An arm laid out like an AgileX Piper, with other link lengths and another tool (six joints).
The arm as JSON. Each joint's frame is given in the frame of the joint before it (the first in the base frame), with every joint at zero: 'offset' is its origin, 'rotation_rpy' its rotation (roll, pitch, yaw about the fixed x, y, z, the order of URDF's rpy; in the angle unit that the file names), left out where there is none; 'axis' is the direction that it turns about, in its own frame. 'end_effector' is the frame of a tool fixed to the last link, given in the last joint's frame.
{
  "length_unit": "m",
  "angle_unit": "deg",
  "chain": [
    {
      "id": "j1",
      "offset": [
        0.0,
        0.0,
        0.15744
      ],
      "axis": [
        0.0,
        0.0,
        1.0
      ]
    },
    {
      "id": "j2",
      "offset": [
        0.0,
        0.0,
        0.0
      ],
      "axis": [
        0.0,
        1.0,
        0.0
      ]
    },
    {
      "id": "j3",
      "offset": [
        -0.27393,
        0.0,
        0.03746
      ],
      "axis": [
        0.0,
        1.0,
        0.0
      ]
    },
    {
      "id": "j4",
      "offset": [
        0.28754,
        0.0,
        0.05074
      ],
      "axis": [
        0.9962,
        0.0,
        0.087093
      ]
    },
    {
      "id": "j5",
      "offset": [
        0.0,
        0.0,
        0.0
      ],
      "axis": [
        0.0,
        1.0,
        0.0
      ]
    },
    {
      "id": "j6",
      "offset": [
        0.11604,
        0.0,
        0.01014
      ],
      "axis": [
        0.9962,
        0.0,
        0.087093
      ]
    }
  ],
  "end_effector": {
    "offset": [
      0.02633,
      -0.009,
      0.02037
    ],
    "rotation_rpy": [
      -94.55,
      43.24,
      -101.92
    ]
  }
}
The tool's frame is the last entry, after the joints.
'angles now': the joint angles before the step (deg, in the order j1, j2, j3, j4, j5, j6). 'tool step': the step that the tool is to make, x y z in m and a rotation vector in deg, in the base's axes. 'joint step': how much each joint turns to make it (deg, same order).
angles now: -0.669, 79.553, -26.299, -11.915, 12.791, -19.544
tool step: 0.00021, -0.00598, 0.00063, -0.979, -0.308, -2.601
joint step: 0.000, -0.001, 0.001, -9.337, 0.398, 10.906
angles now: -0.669, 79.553, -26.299, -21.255, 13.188, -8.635
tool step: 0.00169, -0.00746, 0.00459, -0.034, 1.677, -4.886
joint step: 0.001, -0.001, -1.881, -2.689, 4.579, 6.478
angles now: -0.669, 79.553, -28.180, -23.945, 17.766, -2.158
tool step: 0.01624, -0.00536, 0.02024, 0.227, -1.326, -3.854
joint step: 0.001, 0.021, -4.666, -0.006, 4.091, 3.041
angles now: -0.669, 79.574, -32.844, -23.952, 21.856, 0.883
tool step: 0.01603, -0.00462, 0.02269, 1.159, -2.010, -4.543
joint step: 0.002, 0.066, -4.871, 0.588, 3.680, 3.502
